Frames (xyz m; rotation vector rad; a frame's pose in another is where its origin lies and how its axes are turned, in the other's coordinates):
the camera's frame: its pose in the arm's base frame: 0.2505 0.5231 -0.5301 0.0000 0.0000 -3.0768
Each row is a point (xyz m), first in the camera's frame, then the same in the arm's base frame.
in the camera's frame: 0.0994 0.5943 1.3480
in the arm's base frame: 0.1898 -0.0764 0.8179
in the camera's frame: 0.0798 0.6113 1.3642
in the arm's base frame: 0.2104 -0.0921 0.8341
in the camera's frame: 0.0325 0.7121 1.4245
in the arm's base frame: 0.2642 -0.1896 0.8944
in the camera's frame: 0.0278 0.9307 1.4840
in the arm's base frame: 0.2830 -0.4074 0.9539
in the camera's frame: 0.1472 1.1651 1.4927
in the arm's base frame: 0.1790 -0.6491 0.9626
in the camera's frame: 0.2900 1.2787 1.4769
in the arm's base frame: 0.0439 -0.7717 0.9468
